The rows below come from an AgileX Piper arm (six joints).
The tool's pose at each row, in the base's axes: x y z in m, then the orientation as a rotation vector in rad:
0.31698 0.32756 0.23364 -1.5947 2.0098 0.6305
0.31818 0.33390 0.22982 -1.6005 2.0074 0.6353
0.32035 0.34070 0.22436 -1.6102 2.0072 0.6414
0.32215 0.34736 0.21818 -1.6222 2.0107 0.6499
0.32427 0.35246 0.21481 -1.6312 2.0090 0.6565
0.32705 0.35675 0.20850 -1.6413 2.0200 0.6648
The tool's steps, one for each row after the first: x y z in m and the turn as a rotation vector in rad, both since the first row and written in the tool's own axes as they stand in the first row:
-0.00255 -0.00004 0.00705 -0.0055 0.0003 -0.0027
-0.00459 -0.00103 0.01575 -0.0141 0.0037 -0.0055
-0.00599 -0.00171 0.02488 -0.0261 0.0103 -0.0066
-0.00808 -0.00289 0.03089 -0.0345 0.0123 -0.0098
-0.00782 -0.00504 0.03872 -0.0470 0.0228 -0.0058

